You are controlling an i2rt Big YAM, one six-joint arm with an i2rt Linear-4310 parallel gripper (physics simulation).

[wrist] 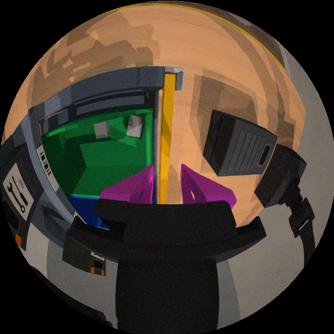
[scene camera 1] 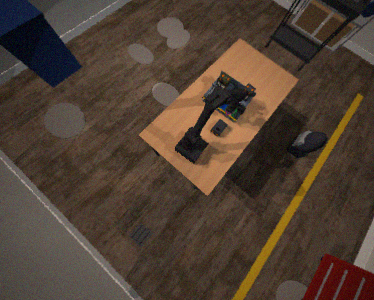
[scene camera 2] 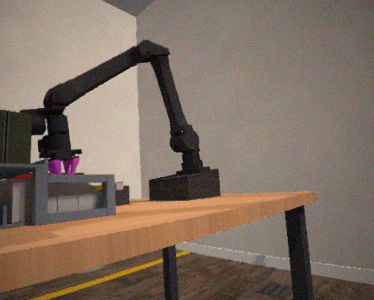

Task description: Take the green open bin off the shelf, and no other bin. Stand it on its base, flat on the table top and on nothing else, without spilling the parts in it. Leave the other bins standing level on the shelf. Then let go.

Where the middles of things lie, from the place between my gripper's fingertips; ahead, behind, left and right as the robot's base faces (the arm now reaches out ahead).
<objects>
Now: hand 10 mm short of the yellow strip (wrist: 169, 79), 90 mm to the right of it and 10 mm above it. The rest, counted from my hand: dark grey ribbed box (wrist: 234, 146): 150 mm behind, 10 mm to the right, 40 mm below; then green open bin (wrist: 83, 165): 100 mm ahead, 20 mm to the right, 30 mm below.
</objects>
